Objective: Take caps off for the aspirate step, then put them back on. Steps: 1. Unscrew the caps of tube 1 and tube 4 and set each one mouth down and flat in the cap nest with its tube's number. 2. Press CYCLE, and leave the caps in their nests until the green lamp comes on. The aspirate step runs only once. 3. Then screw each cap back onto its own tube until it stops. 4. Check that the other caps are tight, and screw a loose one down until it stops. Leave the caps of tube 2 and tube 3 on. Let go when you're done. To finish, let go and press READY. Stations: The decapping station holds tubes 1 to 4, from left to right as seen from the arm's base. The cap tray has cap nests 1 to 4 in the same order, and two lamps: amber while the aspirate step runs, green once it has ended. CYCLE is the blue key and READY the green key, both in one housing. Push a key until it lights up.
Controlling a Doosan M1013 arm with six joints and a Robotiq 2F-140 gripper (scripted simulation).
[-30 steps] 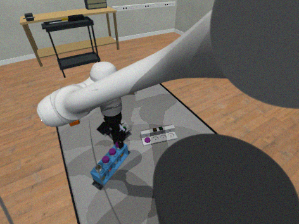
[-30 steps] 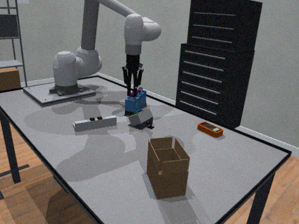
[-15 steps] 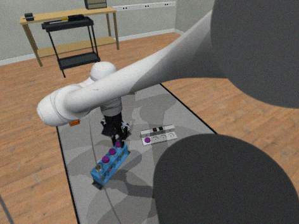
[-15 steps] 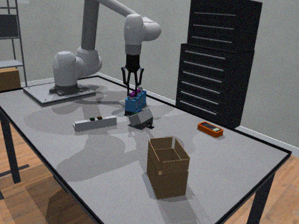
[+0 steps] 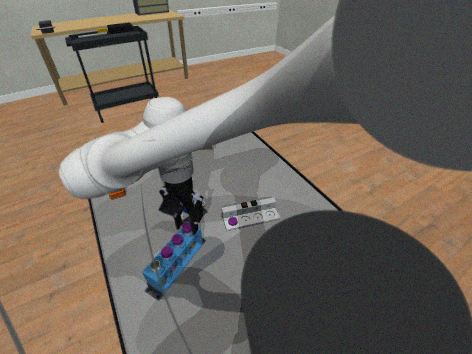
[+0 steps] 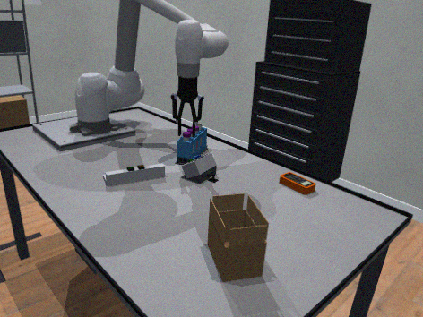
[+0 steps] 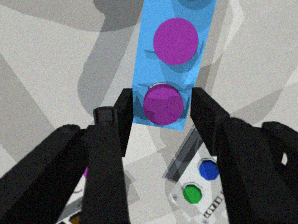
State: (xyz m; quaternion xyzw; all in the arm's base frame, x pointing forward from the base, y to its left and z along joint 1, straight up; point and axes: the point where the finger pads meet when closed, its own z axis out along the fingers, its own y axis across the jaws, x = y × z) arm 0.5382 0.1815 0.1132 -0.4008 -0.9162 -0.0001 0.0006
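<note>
My hand is 12 cm short of the blue cycle key, 8 cm above it and 4 cm to the left of it. Round my hand: grey key housing (15 cm ahead, 9 cm below, 6 cm to the right); green ready key (14 cm ahead, 8 cm to the right, 8 cm below); purple cap (18 cm to the right, 13 cm below, 3 cm ahead).
</note>
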